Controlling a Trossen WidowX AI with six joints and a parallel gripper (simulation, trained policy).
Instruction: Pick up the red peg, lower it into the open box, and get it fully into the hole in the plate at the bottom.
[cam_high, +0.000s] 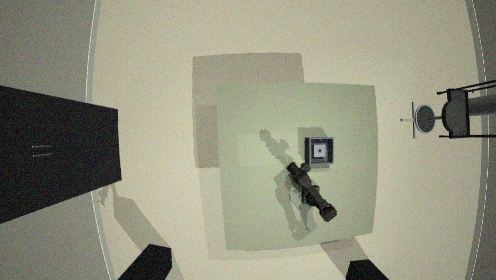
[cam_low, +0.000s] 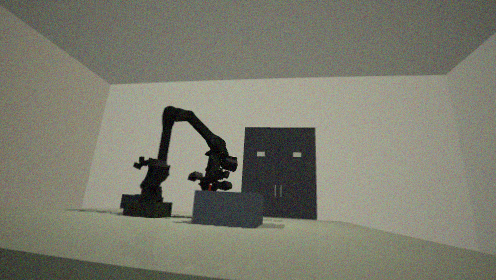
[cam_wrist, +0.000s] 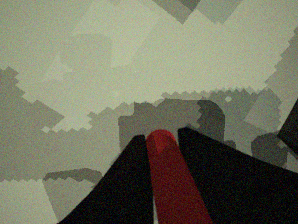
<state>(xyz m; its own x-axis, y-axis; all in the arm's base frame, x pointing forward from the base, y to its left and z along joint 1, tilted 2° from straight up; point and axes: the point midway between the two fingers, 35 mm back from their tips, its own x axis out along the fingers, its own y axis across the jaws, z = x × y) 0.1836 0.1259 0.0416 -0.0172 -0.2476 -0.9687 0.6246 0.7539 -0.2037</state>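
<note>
The light grey plate lies 160 mm ahead of my gripper tip, 150 mm to the right of it and 20 mm below it. The rest, counted from my gripper tip: red peg 10 mm to the left, 30 mm above; then box 160 mm ahead, 150 mm to the right, 40 mm below.
</note>
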